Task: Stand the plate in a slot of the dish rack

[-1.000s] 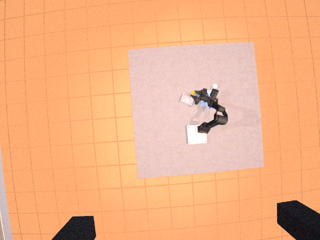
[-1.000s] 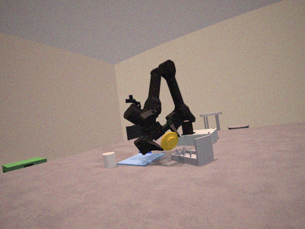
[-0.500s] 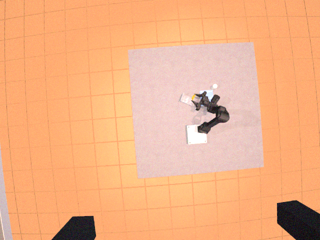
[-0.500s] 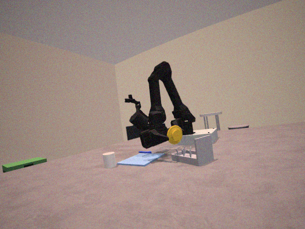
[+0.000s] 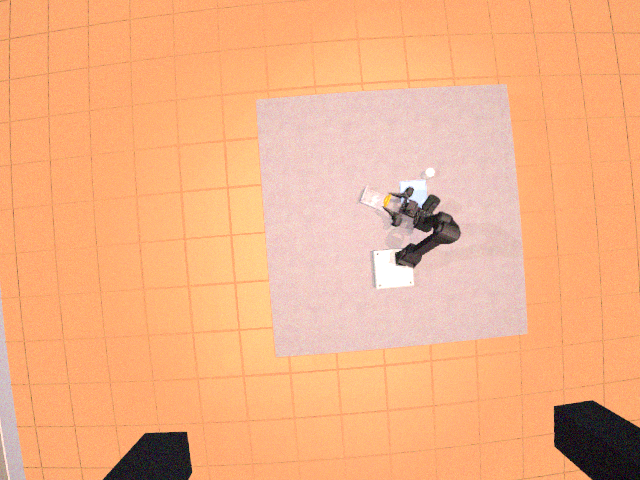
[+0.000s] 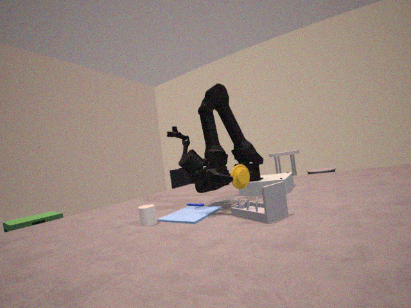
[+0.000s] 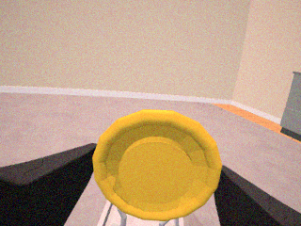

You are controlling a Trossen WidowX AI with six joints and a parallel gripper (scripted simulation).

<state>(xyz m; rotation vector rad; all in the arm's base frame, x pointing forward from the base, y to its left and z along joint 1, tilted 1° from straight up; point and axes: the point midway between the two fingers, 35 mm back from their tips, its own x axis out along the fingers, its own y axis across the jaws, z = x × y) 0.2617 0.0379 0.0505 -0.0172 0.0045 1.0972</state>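
The grey dish rack is 8 cm below my gripper tip, 3 cm to the left of it and 2 cm ahead of it. From my gripper tip the other things lie so: white cup 24 cm to the right, 12 cm ahead, 7 cm below; yellow plate 1 cm to the right; light blue mat 17 cm to the right, 10 cm below, 2 cm ahead.
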